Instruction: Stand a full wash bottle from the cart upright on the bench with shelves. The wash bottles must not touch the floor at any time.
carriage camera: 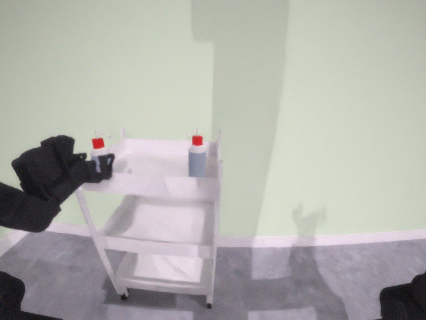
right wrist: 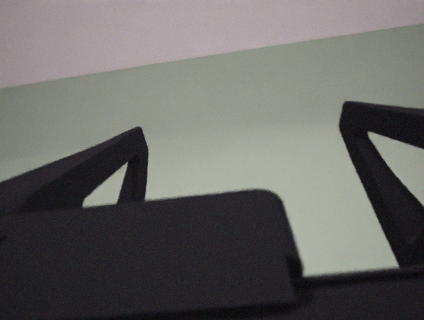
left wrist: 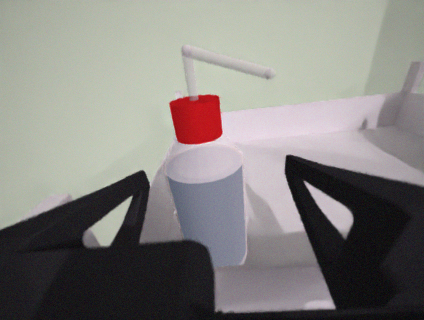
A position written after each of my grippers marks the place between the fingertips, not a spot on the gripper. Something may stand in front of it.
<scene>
I see my left gripper (carriage camera: pixel 99 155), my right gripper (right wrist: pixel 241 126) and a white three-shelf cart (carriage camera: pixel 168 223).
My left gripper is seen too in the left wrist view (left wrist: pixel 214 170). The white three-shelf cart also shows in the left wrist view (left wrist: pixel 369 134).
</scene>
